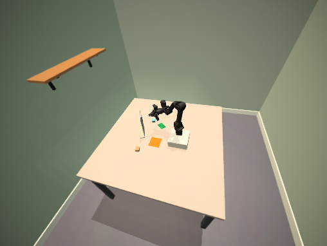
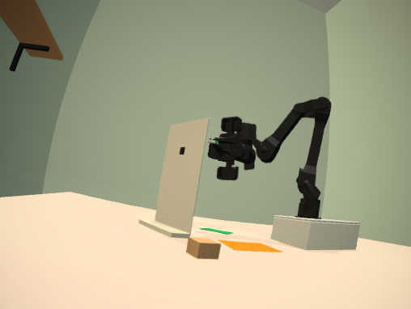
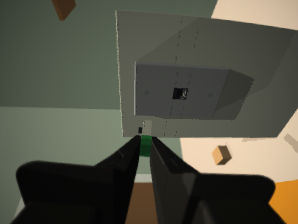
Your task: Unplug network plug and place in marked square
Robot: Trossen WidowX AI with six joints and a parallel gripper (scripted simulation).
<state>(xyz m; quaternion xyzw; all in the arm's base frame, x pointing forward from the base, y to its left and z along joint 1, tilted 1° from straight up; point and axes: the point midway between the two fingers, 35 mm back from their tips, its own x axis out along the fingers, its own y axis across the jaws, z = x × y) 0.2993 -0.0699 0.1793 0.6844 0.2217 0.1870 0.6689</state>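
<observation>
Right now my gripper tip is 250 mm above the orange square, 150 mm to the right of it and 80 mm past it. Also, from my gripper tip: beige panel (120 mm below, 90 mm ahead, 20 mm to the left); then network plug (10 mm ahead); then cyan piece (240 mm below, 180 mm to the right, 20 mm ahead).
</observation>
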